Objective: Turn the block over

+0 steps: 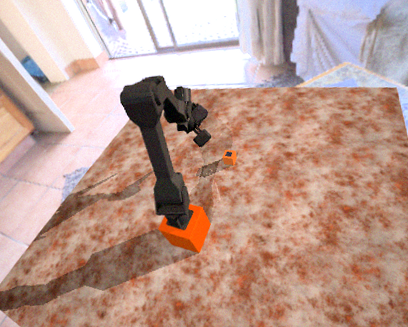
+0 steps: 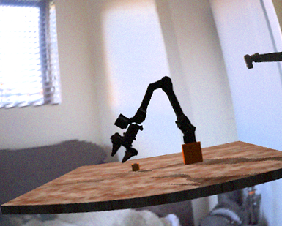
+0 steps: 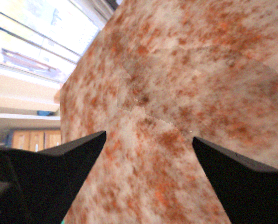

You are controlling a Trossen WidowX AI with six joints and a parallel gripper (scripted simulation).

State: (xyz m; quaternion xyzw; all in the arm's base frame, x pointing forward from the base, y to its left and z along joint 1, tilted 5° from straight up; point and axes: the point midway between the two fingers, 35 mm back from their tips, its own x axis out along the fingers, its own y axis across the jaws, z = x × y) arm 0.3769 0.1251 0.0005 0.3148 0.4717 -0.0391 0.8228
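The orange block lies 17 cm to the right of my gripper tip, 7 cm below it and 7 cm behind it.
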